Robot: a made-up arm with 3 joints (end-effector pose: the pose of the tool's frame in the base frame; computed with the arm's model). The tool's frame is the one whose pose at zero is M.
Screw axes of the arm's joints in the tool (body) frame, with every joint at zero. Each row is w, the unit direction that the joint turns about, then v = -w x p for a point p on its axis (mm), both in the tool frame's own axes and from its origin. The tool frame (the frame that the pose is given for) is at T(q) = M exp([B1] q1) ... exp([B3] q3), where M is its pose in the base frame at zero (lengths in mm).
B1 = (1, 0, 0, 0, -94.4, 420.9)
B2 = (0, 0, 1, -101.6, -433.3, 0)
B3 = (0, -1, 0, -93.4, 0, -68)
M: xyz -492.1 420.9 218.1 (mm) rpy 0 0 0 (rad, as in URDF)
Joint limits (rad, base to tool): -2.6..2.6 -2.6..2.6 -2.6..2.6
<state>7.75 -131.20 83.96</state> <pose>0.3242 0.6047 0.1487 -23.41 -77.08 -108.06</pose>
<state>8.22 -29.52 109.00</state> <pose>-0.3842 0.6273 0.1196 154.05 -73.48 175.24</pose>
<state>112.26 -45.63 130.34</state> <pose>-0.2606 -0.1511 0.7868 40.81 -8.02 -117.20</pose>
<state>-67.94 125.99 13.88</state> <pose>0.1256 0.0295 0.2517 45.01 39.63 137.80</pose>
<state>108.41 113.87 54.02</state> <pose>0.0429 0.0502 -0.0298 -156.61 -14.73 -104.23</pose>
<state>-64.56 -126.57 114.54</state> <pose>0.2742 0.1668 -0.4589 147.30 -5.14 75.61</pose>
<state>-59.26 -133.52 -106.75</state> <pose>0.1913 0.2561 -0.2303 52.78 42.00 -74.51</pose>
